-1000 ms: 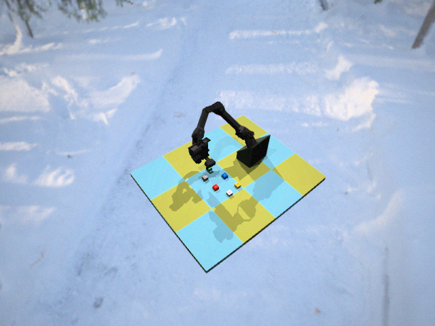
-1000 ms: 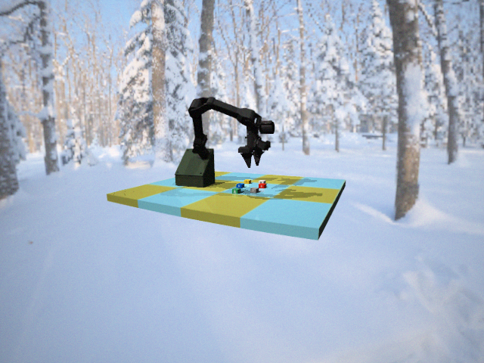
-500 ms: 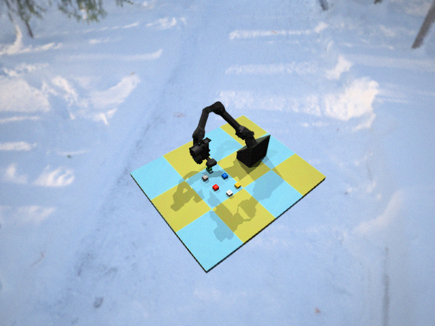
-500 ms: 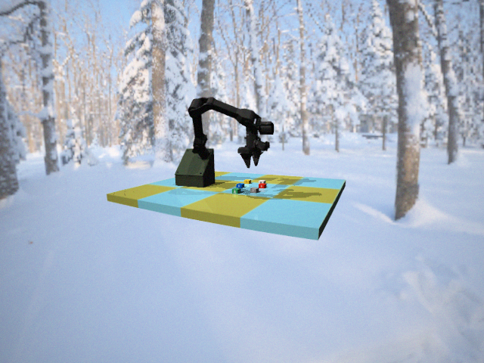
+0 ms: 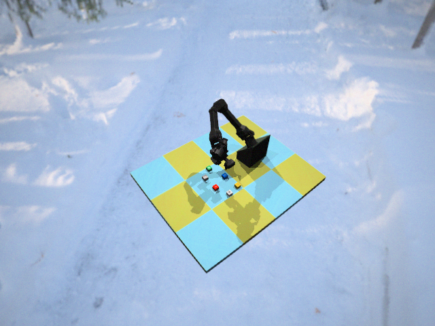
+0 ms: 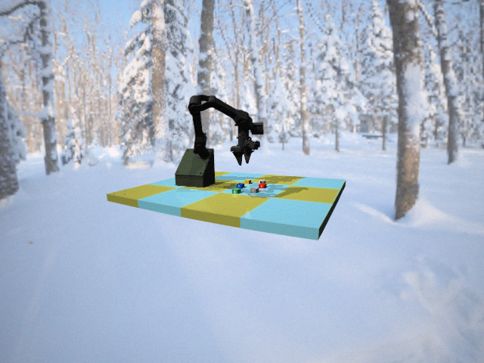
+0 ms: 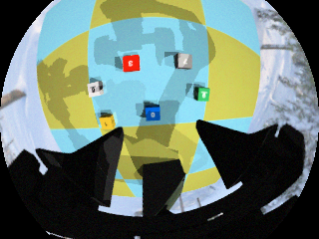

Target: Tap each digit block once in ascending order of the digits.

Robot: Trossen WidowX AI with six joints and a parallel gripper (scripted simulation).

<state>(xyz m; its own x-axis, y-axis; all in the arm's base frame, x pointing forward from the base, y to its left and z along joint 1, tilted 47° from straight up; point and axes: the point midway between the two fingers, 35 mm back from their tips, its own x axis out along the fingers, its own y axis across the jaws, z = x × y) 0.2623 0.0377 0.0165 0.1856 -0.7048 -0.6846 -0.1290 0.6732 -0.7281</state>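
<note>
The blue block is 30 mm behind my gripper tip and 120 mm below it. Also, from my gripper tip: green block 30 mm ahead, 110 mm to the right, 120 mm below; red block 80 mm ahead, 50 mm to the left, 120 mm below; grey block 100 mm ahead, 60 mm to the right, 120 mm below.
</note>
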